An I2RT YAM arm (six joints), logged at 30 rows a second.
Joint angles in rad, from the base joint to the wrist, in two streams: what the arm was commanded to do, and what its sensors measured. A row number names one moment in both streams.
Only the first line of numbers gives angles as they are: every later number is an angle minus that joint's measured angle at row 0.
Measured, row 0:
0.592 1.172 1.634 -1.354 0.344 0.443
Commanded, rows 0 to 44:
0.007 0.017 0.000 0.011 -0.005 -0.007
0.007 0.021 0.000 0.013 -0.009 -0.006
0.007 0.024 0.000 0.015 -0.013 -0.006
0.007 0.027 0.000 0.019 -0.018 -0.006
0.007 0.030 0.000 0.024 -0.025 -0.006
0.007 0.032 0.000 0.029 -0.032 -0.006
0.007 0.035 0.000 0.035 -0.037 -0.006
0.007 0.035 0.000 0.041 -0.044 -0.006
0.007 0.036 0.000 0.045 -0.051 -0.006
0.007 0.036 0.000 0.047 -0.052 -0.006
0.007 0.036 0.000 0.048 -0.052 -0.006
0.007 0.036 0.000 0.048 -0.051 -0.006
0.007 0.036 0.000 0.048 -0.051 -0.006
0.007 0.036 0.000 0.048 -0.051 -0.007
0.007 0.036 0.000 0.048 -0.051 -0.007
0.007 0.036 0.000 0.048 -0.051 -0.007
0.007 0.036 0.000 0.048 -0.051 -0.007
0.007 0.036 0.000 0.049 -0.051 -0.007
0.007 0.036 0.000 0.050 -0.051 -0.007
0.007 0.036 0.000 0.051 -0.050 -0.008
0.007 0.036 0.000 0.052 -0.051 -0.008
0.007 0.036 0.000 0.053 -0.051 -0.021
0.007 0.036 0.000 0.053 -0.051 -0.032
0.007 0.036 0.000 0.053 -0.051 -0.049
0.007 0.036 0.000 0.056 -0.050 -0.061
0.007 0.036 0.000 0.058 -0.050 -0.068
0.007 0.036 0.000 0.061 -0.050 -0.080
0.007 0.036 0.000 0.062 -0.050 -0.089
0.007 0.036 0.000 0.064 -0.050 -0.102
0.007 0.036 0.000 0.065 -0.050 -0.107
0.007 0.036 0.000 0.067 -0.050 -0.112
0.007 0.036 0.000 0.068 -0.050 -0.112
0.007 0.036 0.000 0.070 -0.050 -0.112
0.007 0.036 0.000 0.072 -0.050 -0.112
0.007 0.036 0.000 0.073 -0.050 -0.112
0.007 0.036 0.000 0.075 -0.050 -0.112
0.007 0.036 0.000 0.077 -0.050 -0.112
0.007 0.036 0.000 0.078 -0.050 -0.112
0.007 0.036 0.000 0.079 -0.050 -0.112
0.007 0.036 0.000 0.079 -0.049 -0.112
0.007 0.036 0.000 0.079 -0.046 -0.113
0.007 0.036 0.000 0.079 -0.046 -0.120
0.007 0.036 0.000 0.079 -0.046 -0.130
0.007 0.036 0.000 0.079 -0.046 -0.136
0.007 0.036 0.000 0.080 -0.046 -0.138
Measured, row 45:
0.000 0.038 0.000 0.072 -0.052 -0.112
